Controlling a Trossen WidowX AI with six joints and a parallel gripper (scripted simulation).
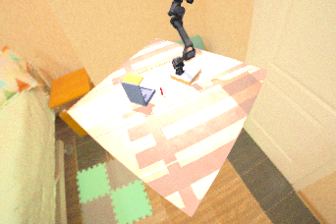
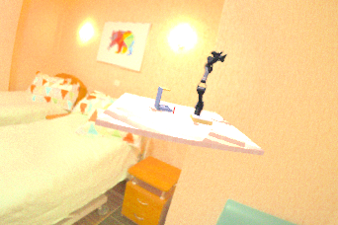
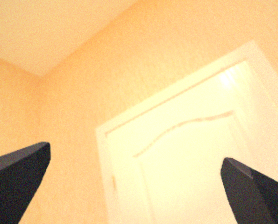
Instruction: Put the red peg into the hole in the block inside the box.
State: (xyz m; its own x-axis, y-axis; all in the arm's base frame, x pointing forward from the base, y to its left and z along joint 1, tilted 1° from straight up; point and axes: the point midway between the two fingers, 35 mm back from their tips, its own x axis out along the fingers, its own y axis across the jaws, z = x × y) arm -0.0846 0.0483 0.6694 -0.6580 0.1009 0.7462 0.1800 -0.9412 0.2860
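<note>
Right now my gripper tip is 360 mm short of the red peg, 50 mm to the left of it and 700 mm above it. The rest, counted from my gripper tip: box wall: 540 mm ahead, 160 mm to the right, 620 mm below; then yellow roof: 500 mm ahead, 170 mm to the right, 510 mm below.
</note>
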